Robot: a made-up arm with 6 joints. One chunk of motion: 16 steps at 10 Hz.
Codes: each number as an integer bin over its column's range. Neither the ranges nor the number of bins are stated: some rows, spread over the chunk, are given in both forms.
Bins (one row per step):
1: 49 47 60 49 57 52
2: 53 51 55 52 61 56
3: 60 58 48 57 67 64
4: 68 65 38 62 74 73
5: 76 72 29 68 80 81
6: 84 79 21 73 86 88
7: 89 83 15 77 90 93
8: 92 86 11 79 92 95
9: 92 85 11 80 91 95
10: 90 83 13 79 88 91
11: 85 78 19 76 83 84
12: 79 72 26 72 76 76
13: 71 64 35 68 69 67
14: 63 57 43 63 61 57
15: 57 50 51 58 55 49
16: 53 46 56 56 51 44
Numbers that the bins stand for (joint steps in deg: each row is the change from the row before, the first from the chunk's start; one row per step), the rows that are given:
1: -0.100 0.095 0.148 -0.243 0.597 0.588
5: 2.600 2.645 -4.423 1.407 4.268 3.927
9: 4.200 3.972 -7.078 2.449 6.023 5.539
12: 2.900 2.645 -4.866 1.755 3.629 3.352
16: 0.300 -0.007 -0.441 0.365 -0.361 -0.333
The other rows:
2: 0.300 0.503 -0.589 0.017 1.235 1.048
3: 1.000 1.217 -1.621 0.452 2.193 1.970
4: 1.800 1.931 -3.096 0.886 3.310 3.006
6: 3.400 3.360 -5.603 1.841 5.225 4.733
7: 3.900 3.768 -6.488 2.189 5.864 5.309
8: 4.200 4.074 -7.078 2.363 6.183 5.539
10: 4.000 3.768 -6.783 2.363 5.544 5.079
11: 3.500 3.258 -5.898 2.102 4.746 4.273
13: 2.100 1.829 -3.538 1.407 2.512 2.315
14: 1.300 1.115 -2.359 0.973 1.235 1.164
15: 0.700 0.401 -1.179 0.538 0.278 0.242

